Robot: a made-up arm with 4 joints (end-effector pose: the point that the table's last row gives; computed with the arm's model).
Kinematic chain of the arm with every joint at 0, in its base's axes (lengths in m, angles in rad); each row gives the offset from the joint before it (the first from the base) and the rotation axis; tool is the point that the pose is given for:
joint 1: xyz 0 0 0.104 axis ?
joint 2: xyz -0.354 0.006 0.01 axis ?
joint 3: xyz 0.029 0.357 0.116 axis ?
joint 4: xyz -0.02 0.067 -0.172 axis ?
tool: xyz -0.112 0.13 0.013
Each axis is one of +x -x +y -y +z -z.
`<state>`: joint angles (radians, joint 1 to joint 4).
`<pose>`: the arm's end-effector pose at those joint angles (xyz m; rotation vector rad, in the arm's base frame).
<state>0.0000 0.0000 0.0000 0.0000</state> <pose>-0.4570 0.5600 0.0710 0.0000 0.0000 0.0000</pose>
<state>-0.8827 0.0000 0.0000 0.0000</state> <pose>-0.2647 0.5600 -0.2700 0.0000 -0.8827 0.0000</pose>
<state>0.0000 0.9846 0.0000 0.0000</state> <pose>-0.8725 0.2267 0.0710 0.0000 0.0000 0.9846</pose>
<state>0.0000 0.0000 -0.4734 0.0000</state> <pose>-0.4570 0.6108 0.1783 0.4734 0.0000 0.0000</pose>
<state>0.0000 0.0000 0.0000 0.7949</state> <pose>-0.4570 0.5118 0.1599 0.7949 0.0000 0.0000</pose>
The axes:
joint 1: +y
joint 2: +z
joint 3: -x
joint 4: +x

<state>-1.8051 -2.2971 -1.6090 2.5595</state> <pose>-0.0946 -0.2292 0.1492 0.2854 0.7310 -1.2197</pose>
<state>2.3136 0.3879 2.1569 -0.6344</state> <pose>0.3989 0.0217 0.3780 -0.9783 0.2192 2.4548</pose>
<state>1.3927 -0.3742 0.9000 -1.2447</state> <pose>-0.2137 0.2338 0.4468 -1.9523 1.1582 1.3176</pose>
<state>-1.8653 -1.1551 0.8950 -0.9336</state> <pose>0.2059 0.1988 -0.0136 -0.2899 -0.3475 -1.6606</pose>
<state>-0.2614 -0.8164 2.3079 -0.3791</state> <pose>-0.3902 0.1314 0.1272 -2.3755 0.9679 -0.5572</pose>
